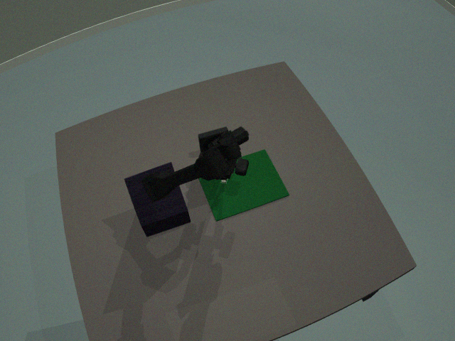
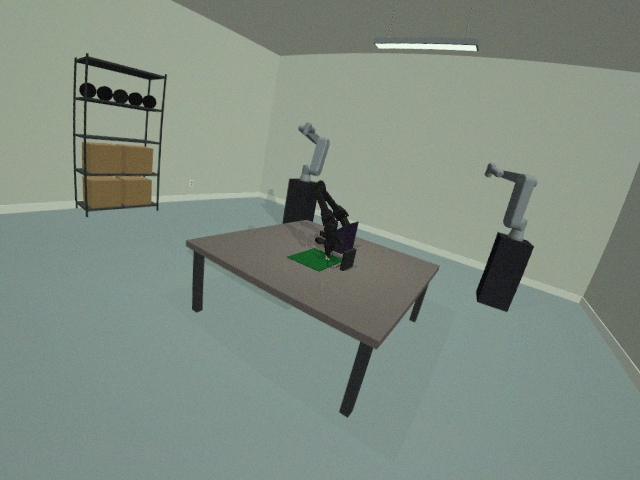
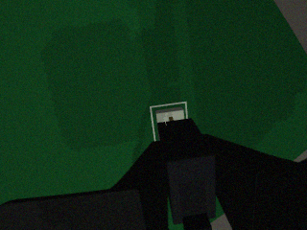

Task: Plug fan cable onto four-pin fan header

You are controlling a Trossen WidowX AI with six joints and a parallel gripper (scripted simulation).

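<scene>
Now: gripper tip 40 mm above the four-pin fan header. From my gripper tip the other things lie so: dark fan plug 10 mm above; then dark fan 150 mm to the left, 30 mm ahead, 20 mm above; then green board 60 mm ahead, 50 mm below, 40 mm to the right.
</scene>
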